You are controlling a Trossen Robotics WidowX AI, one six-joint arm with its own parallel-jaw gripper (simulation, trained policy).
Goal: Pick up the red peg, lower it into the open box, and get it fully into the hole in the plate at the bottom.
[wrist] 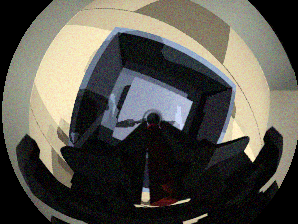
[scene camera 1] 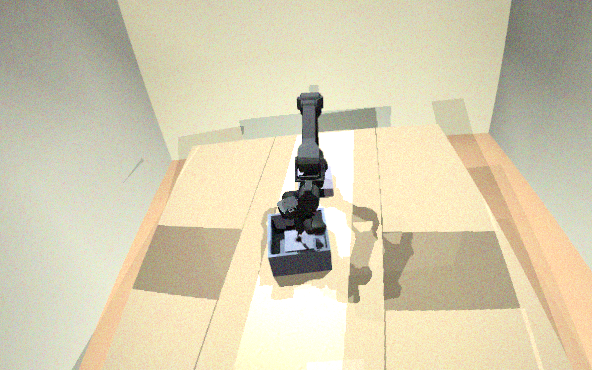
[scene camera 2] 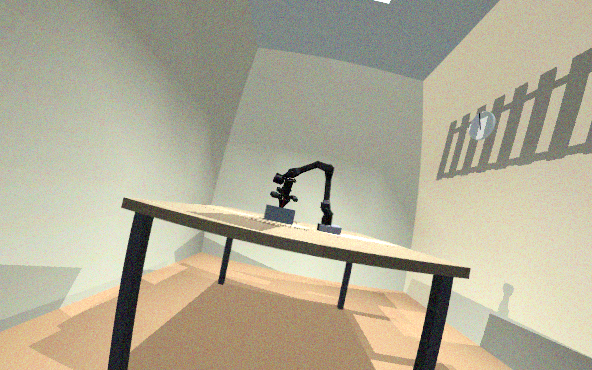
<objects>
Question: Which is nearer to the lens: the pale plate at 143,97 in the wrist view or the blue-grey box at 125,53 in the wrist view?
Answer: The pale plate.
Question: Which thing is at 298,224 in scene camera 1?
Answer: My gripper.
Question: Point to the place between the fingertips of my gripper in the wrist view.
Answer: At 153,125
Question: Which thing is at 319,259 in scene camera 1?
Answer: A blue-grey box.
</objects>
